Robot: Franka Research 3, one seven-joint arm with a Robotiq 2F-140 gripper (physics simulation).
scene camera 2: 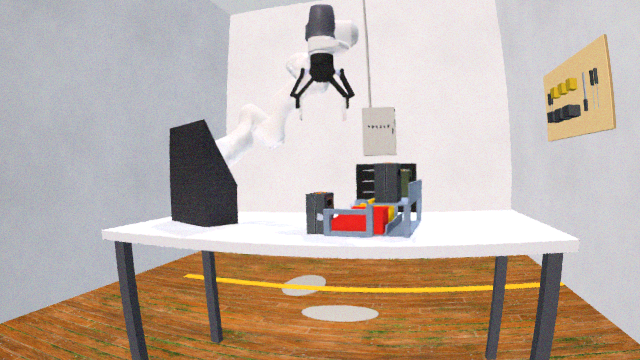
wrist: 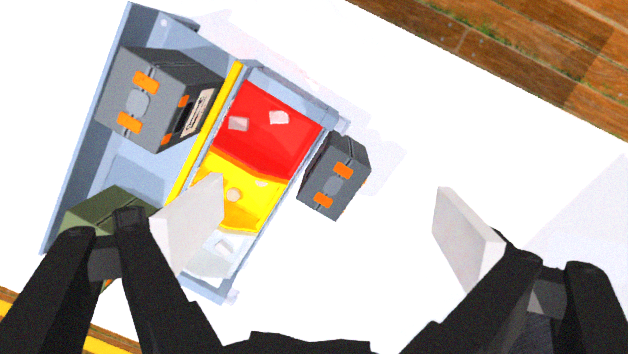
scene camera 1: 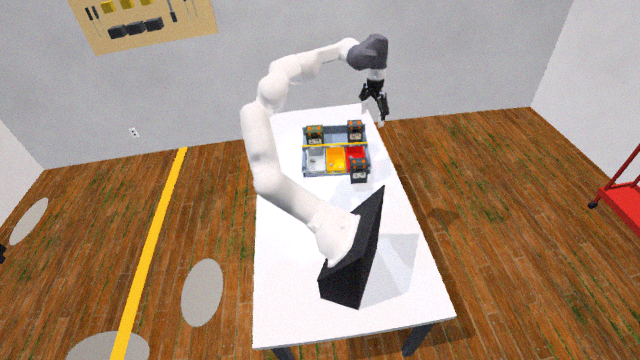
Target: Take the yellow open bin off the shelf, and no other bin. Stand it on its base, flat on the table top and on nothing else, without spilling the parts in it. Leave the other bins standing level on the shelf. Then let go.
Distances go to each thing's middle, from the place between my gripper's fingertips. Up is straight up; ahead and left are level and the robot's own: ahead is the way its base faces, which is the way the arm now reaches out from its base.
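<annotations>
Dark grey case (scene camera 2: 315, 202): 290 mm below my hand, 50 mm behind it, 50 mm to the left of it. From my hand also: yellow rail (wrist: 237, 66), 250 mm below, 110 mm ahead, 210 mm to the left; red bin (scene camera 2: 341, 222), 320 mm below, 70 mm ahead, 90 mm to the left; yellow open bin (wrist: 249, 213), 320 mm below, 50 mm ahead, 200 mm to the left.
</annotations>
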